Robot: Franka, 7 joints.
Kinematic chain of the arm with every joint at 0, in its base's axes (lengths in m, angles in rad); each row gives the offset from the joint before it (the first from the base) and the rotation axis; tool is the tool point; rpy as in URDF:
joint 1: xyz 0 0 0.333 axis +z
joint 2: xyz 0 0 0 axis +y
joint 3: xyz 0 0 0.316 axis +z
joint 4: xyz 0.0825 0 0 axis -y
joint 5: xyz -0.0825 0 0.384 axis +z
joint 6: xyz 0 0 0 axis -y
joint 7: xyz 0.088 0 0 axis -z
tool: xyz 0 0 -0.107 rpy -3.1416 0 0
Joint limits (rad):
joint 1: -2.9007..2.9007
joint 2: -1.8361..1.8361
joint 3: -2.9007..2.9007
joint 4: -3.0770..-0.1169
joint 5: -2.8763..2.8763
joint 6: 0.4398..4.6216
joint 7: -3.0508..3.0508
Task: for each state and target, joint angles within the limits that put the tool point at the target. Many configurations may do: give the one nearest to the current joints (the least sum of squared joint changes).
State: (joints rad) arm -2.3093 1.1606 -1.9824 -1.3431 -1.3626 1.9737 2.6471
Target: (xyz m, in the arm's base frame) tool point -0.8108 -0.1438 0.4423
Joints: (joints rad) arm -2.4358 1.5565 -1.7327 -0.8647 -1.4138 2.2269 2.6471
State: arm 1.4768 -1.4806 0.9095 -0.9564 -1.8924 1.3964 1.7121
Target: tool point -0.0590 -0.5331 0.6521
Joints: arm 1.8416 -1.8242 0.7249 -1.5539 -1.5502 0.8235 1.7121
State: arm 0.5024 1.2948 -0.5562 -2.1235 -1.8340 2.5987 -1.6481
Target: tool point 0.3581 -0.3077 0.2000
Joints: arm 0.7823 1.1427 -1.2822 -2.4206 -1.8295 2.4294 -1.6481
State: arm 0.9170 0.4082 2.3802 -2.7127 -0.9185 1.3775 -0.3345
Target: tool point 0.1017 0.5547 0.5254
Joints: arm 0.0783 0.6779 1.7892 -1.8227 -1.1997 1.4277 -0.3345
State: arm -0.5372 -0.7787 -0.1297 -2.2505 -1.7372 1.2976 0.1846
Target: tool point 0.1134 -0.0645 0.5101
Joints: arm -0.2436 -1.1652 0.4661 -2.9699 -1.1666 0.7945 0.1846
